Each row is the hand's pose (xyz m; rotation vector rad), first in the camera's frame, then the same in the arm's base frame.
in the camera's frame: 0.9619 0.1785 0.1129 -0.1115 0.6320 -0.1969
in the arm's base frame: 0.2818 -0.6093 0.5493 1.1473 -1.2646 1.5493
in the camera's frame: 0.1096 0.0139 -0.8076 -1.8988 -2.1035 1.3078
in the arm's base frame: 0.2500 0.6433 0.3742 -0.0109 1.7859 1.9110
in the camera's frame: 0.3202 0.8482 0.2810 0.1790 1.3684 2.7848
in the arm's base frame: -0.0656 -0.5148 -0.3218 2.0793 1.2462 -1.2015
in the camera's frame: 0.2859 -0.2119 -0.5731 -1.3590 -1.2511 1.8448
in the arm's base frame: 0.5011 0.4056 0.5065 0.2621 2.3602 0.9338
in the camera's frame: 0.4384 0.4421 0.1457 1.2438 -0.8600 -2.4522
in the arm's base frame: 0.1997 -0.3892 0.0114 2.5044 1.8585 0.0927
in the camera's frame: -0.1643 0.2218 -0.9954 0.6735 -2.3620 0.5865
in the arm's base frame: 0.0592 0.9047 0.1533 -1.1576 0.6869 0.4112
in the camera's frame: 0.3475 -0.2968 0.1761 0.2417 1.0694 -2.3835
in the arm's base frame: 0.8776 -0.2011 0.2566 1.1299 1.0529 0.6575
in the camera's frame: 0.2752 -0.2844 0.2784 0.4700 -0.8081 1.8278
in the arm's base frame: 0.9287 -0.2424 0.1492 -0.0949 1.6408 -0.6650
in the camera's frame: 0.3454 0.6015 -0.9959 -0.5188 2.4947 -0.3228
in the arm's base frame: -0.4004 0.5283 0.3794 -0.5555 -0.1399 1.2092
